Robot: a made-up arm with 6 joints. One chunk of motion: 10 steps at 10 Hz.
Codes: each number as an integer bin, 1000 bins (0 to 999) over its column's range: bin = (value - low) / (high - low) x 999, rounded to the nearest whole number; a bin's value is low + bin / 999 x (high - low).
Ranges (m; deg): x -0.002..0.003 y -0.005..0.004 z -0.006..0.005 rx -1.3..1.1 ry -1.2..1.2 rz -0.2..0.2
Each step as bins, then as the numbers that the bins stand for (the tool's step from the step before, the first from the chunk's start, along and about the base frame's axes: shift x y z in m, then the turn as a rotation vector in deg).
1 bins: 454 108 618 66 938 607
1 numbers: 0.00027 -0.00403 0.00080 -1.141 1.053 0.043
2 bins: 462 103 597 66 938 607
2 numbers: 0.00031 -0.00407 0.00057 -1.141 1.053 0.043
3 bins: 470 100 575 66 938 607
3 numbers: 0.00035 -0.00410 0.00033 -1.141 1.053 0.043
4 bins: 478 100 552 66 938 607
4 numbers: 0.00039 -0.00410 0.00008 -1.141 1.053 0.043
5 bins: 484 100 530 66 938 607
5 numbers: 0.00042 -0.00410 -0.00016 -1.141 1.053 0.043
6 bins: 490 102 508 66 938 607
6 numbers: 0.00045 -0.00408 -0.00041 -1.141 1.053 0.043
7 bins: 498 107 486 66 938 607
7 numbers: 0.00049 -0.00404 -0.00065 -1.141 1.053 0.043
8 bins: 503 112 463 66 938 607
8 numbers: 0.00052 -0.00399 -0.00090 -1.141 1.053 0.043
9 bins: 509 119 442 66 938 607
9 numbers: 0.00055 -0.00393 -0.00113 -1.141 1.053 0.043
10 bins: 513 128 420 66 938 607
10 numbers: 0.00057 -0.00385 -0.00138 -1.141 1.053 0.043
